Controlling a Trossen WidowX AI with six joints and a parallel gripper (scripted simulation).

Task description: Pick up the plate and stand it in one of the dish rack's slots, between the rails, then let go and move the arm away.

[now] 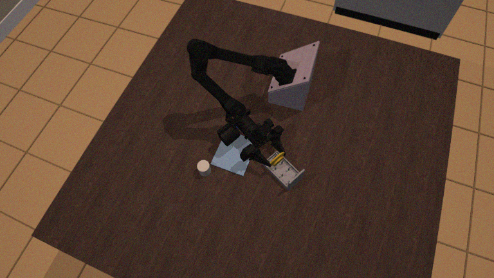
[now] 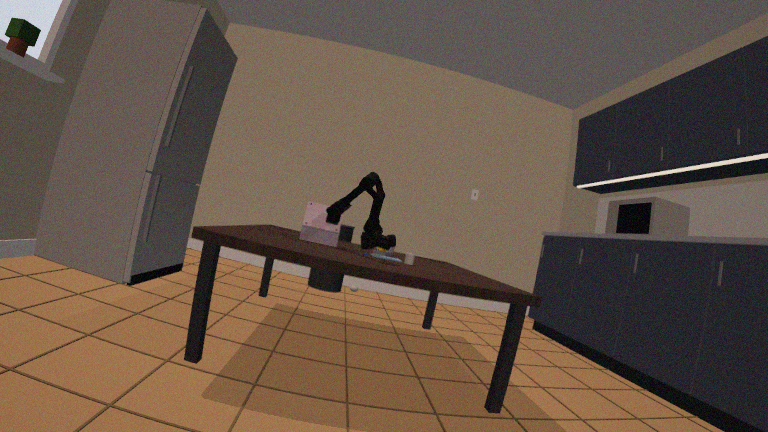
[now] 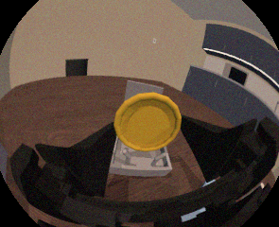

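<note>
The yellow plate is 1 cm to the right of my gripper tip. From my gripper tip the other things lie so: cream cup (24 cm to the right, 10 cm ahead, 3 cm below); grey dish rack (3 cm below, 2 cm to the left, 1 cm ahead); light blue mat (17 cm to the right, 5 cm below).
</note>
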